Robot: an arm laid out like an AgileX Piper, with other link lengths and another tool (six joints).
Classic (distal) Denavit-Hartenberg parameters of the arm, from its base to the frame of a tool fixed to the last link. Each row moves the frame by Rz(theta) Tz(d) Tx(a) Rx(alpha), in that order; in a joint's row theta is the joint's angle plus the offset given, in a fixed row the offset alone. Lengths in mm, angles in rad.
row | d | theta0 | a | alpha
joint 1 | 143.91 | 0 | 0 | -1.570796
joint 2 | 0 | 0.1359 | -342.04 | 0
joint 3 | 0 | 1.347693 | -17.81 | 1.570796
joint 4 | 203.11 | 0 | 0 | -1.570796
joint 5 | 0 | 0 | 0 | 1.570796
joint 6 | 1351.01 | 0.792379 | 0.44 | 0.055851
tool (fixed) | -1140.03 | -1.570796 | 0 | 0
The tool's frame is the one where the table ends.
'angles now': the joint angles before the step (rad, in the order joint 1, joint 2, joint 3, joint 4, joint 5, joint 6). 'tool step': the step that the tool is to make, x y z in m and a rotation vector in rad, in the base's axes. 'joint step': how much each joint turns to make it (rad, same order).
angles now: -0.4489 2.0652 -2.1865 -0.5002 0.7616 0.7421
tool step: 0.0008 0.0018 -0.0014 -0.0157 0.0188 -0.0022
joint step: 0.0088 0.0021 -0.0027 -0.0241 0.0125 0.0000
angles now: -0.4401 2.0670 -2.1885 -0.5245 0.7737 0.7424
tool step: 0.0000 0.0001 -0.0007 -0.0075 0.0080 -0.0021
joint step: 0.0026 0.0007 0.0004 -0.0116 0.0038 0.0009
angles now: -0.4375 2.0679 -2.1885 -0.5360 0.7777 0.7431
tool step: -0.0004 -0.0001 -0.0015 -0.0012 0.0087 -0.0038
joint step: 0.0019 0.0008 -0.0007 -0.0061 0.0086 0.0004
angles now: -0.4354 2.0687 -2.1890 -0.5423 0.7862 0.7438
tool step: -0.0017 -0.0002 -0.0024 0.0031 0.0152 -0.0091
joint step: 0.0030 -0.0001 -0.0027 -0.0062 0.0210 0.0003
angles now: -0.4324 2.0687 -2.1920 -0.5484 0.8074 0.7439
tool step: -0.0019 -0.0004 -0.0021 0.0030 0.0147 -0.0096
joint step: 0.0026 0.0000 -0.0038 -0.0058 0.0216 -0.0002
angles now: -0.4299 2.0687 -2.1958 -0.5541 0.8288 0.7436
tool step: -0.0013 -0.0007 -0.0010 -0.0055 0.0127 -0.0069
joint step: 0.0021 0.0006 -0.0028 -0.0115 0.0132 -0.0007
